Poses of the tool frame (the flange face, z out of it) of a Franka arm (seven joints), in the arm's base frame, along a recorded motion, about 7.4 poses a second.
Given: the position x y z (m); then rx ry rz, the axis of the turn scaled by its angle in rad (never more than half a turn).
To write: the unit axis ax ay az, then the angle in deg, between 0 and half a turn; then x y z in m. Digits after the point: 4 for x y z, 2 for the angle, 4 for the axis.
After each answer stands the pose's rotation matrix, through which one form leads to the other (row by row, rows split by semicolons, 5 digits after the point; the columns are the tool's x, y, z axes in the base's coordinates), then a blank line. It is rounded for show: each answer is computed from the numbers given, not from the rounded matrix.
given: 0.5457 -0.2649 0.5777 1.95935 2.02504 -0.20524
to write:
0.6935 0.7168 -0.0726 161.87 0.5457 -0.2649 0.5777
-0.01231 0.99211 0.12473; 0.94691 0.05164 -0.31731; -0.32125 0.11420 -0.94008

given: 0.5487 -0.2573 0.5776 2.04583 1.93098 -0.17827
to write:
0.7258 0.6850 -0.0632 161.51 0.5487 -0.2573 0.5776
0.07792 0.98873 0.12784; 0.94861 -0.03408 -0.31460; -0.30670 0.14579 -0.94057

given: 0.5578 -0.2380 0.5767 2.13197 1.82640 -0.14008
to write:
0.7585 0.6498 -0.0498 161.05 0.5578 -0.2380 0.5767
0.17364 0.97517 0.13749; 0.94279 -0.12426 -0.30935; -0.28459 0.18334 -0.94096

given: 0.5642 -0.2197 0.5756 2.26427 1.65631 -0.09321
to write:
0.8067 0.5901 -0.0332 160.83 0.5642 -0.2197 0.5756
0.32079 0.93649 0.14171; 0.91468 -0.26747 -0.30304; -0.24589 0.22683 -0.94238

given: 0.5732 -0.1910 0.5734 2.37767 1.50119 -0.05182
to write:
0.8454 0.5338 -0.0184 161.14 0.5732 -0.1910 0.5734
0.44480 0.88426 0.14224; 0.87235 -0.39177 -0.29245; -0.20288 0.25417 -0.94564

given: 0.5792 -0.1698 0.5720 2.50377 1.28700 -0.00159
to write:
0.8894 0.4572 -0.0006 161.30 0.5792 -0.1698 0.5720
0.59304 0.79190 0.14561; 0.79154 -0.54024 -0.28568; -0.14757 0.28468 -0.94720

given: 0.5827 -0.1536 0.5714 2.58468 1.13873 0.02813
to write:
0.9151 0.4032 0.0100 161.83 0.5827 -0.1536 0.5714
0.68284 0.71634 0.14346; 0.72255 -0.63319 -0.27745; -0.10792 0.29312 -0.94997

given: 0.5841 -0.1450 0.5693 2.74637 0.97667 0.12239
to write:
0.9414 0.3348 0.0420 167.16 0.5841 -0.1450 0.5693
0.77519 0.61307 0.15241; 0.63172 -0.75364 -0.18152; 0.00358 0.23699 -0.97151

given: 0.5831 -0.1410 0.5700 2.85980 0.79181 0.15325
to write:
0.9625 0.2665 0.0516 170.25 0.5831 -0.1410 0.5700
0.85372 0.50051 0.14371; 0.51799 -0.84454 -0.13577; 0.05341 0.19035 -0.98026

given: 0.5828 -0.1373 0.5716 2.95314 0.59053 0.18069
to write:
0.9788 0.1957 0.0599 172.86 0.5828 -0.1373 0.5716
0.91653 0.37425 0.14111; 0.38913 -0.91593 -0.09827; 0.09247 0.14497 -0.98510

